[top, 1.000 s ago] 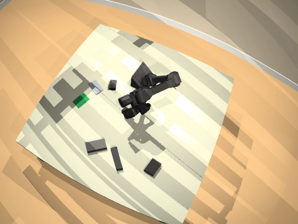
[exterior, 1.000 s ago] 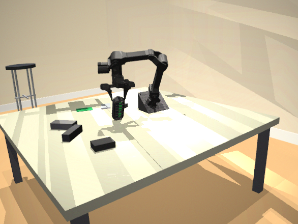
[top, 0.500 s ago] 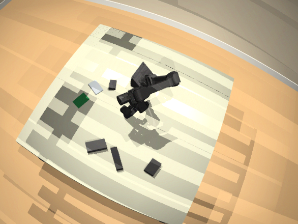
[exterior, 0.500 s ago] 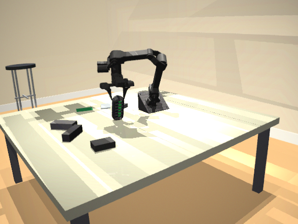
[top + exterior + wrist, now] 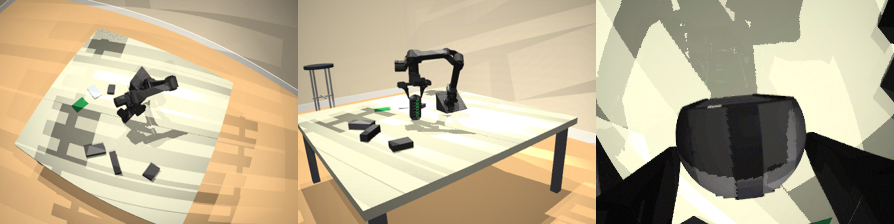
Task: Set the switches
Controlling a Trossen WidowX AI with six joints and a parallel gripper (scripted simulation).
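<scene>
Right now the dark block is 16 cm behind my gripper tip, 23 cm to the right of it and 12 cm below it. The rest, counted from my gripper tip: pale grey module: 9 cm behind, 34 cm to the right, 13 cm below; then green flat plate: 5 cm ahead, 37 cm to the right, 13 cm below.
</scene>
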